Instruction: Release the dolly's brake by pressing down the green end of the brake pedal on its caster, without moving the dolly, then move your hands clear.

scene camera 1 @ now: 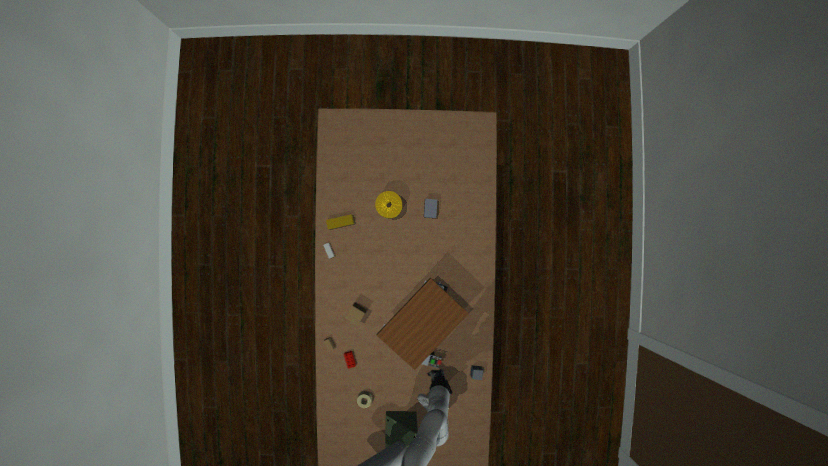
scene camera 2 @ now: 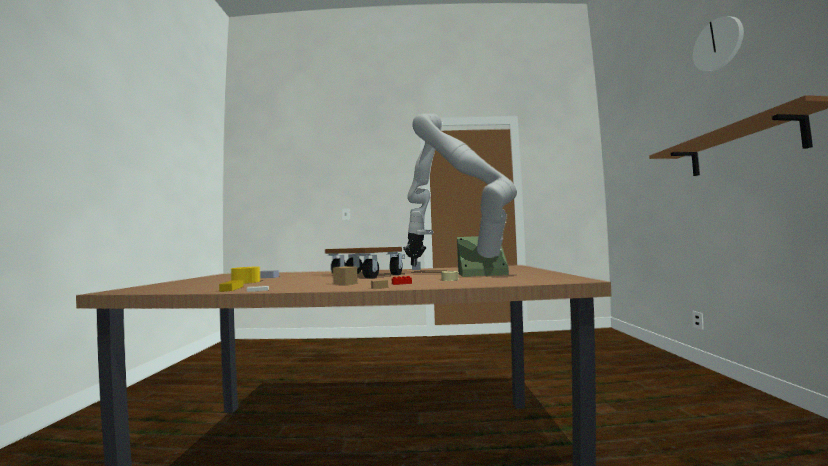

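Observation:
The dolly (scene camera 1: 424, 323) (scene camera 2: 362, 250) stands on its casters on the table, its brown deck turned diagonally in scene camera 1. At its lower right corner in that view a caster's brake pedal shows a green end (scene camera 1: 432, 361) and a red end (scene camera 1: 439, 362). How far either end is tilted is too small to tell. My gripper (scene camera 1: 432, 373) (scene camera 2: 415, 266) is shut and empty, pointing down low over the table. It is beside the pedal, just below it in scene camera 1. In scene camera 2 the pedal cannot be made out.
A grey block (scene camera 1: 476, 372) lies right of my gripper. A cream ring (scene camera 1: 359, 400) (scene camera 2: 449, 276), a red brick (scene camera 1: 349, 359) (scene camera 2: 401, 280) and a tan box (scene camera 1: 355, 314) (scene camera 2: 345, 276) are on the left side in scene camera 1. A yellow disc (scene camera 1: 388, 214) and a blue-grey block (scene camera 1: 431, 208) lie beyond the dolly.

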